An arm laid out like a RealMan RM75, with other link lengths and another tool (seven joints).
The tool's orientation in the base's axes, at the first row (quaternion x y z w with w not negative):
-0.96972, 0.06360, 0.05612, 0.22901
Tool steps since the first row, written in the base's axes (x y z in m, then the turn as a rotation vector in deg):
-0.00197, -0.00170, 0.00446, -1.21, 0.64, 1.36
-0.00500, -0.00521, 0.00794, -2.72, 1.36, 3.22
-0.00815, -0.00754, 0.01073, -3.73, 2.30, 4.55
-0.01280, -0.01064, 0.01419, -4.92, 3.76, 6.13
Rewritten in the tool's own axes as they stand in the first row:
-0.00239, -0.00015, -0.00457, -1.44, -0.98, -0.82
-0.00551, 0.00190, -0.00901, -3.26, -2.21, -2.03
-0.00878, 0.00321, -0.01229, -4.53, -3.47, -2.71
-0.01353, 0.00514, -0.01639, -6.06, -5.28, -3.36

